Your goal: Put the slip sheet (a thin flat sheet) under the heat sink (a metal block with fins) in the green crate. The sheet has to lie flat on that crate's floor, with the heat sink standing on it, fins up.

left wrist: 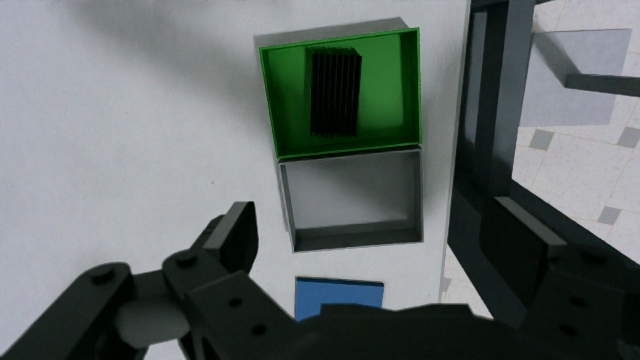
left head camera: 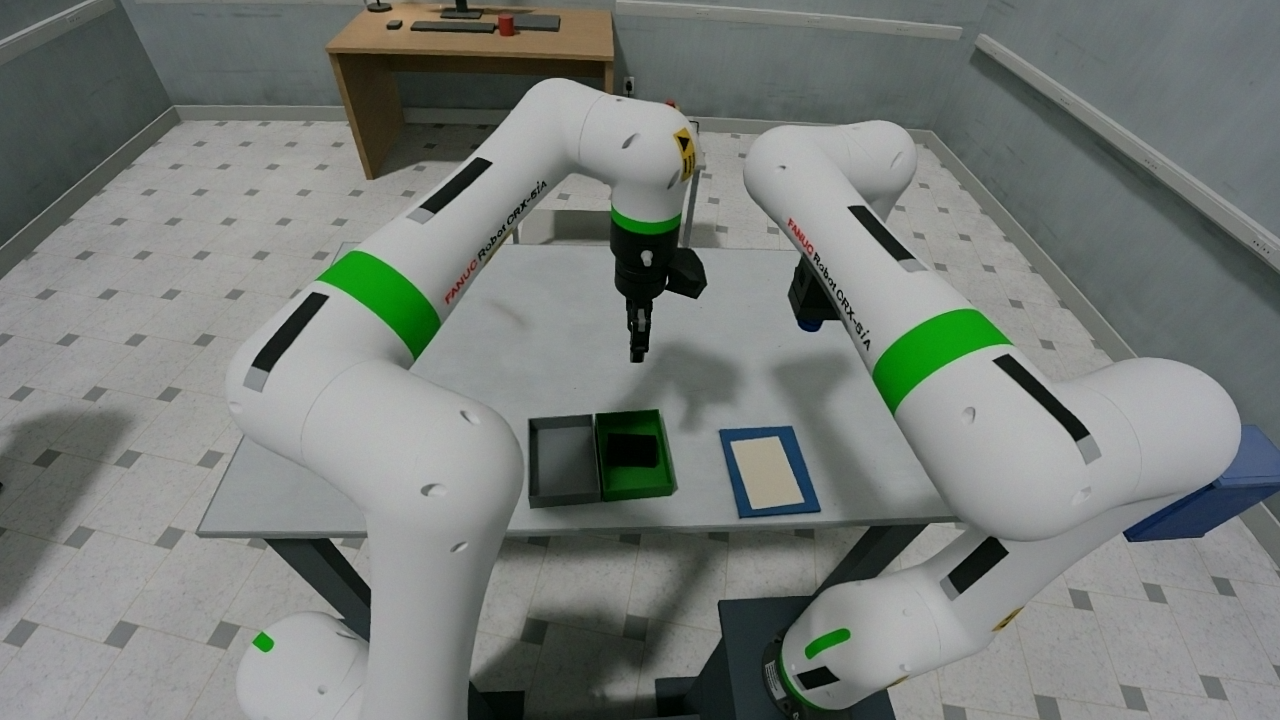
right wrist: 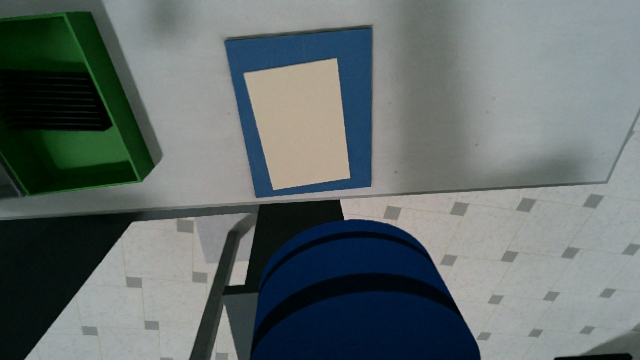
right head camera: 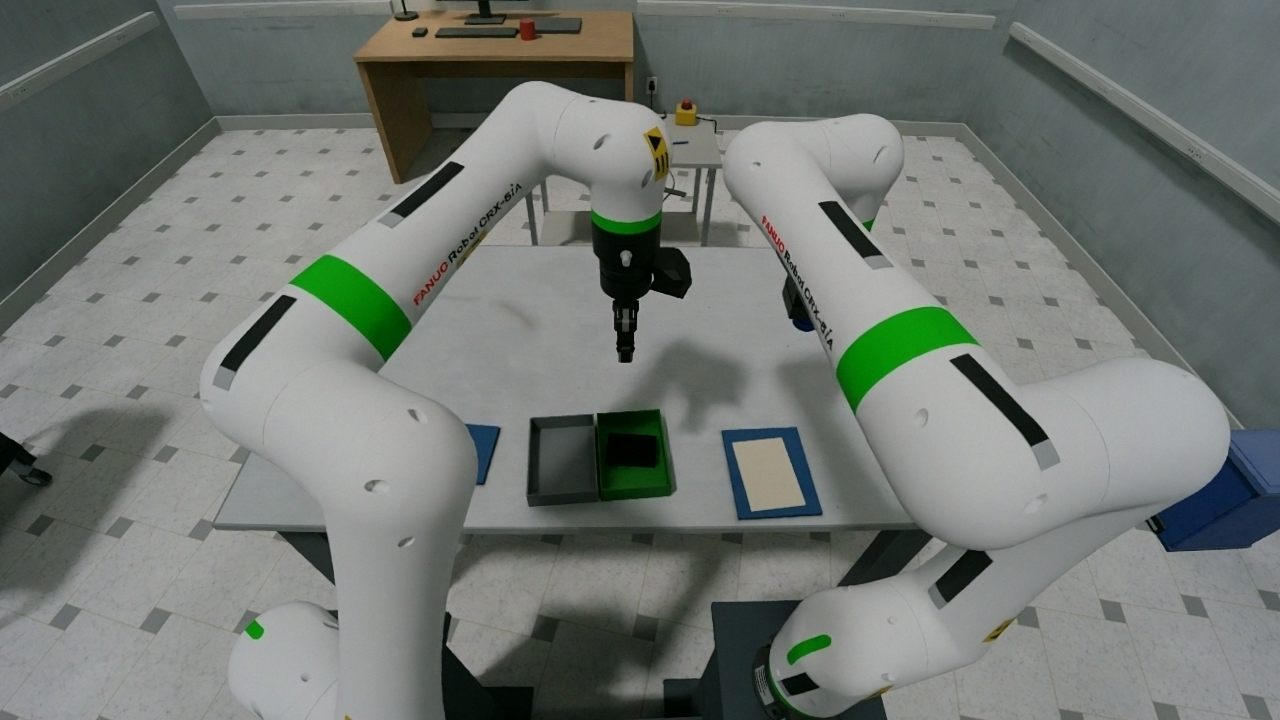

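Observation:
The beige slip sheet (left head camera: pixel 768 472) (right head camera: pixel 770 473) (right wrist: pixel 302 125) lies flat on a blue mat (left head camera: pixel 798 465) (right head camera: pixel 800 465) (right wrist: pixel 360 100), right of the crates in the head views. The black heat sink (left head camera: pixel 631 450) (right head camera: pixel 631 450) (left wrist: pixel 335 95) (right wrist: pixel 55 102) stands fins up in the green crate (left head camera: pixel 636 483) (right head camera: pixel 636 483) (left wrist: pixel 380 100) (right wrist: pixel 90 150), off-centre; its underside is hidden. My left gripper (left head camera: pixel 637 356) (right head camera: pixel 624 356) (left wrist: pixel 370 220) is open and empty, high above the table behind the crates. My right suction cup (left head camera: pixel 809 325) (right head camera: pixel 802 324) (right wrist: pixel 365 300) is raised and holds nothing, partly hidden by its arm in the head views.
A grey crate (left head camera: pixel 563 465) (right head camera: pixel 562 465) (left wrist: pixel 350 195) adjoins the green crate's left side in the head views. Another blue mat (right head camera: pixel 484 452) (left wrist: pixel 335 295) lies farther left, partly hidden. The table's front edge runs close to the crates and mats.

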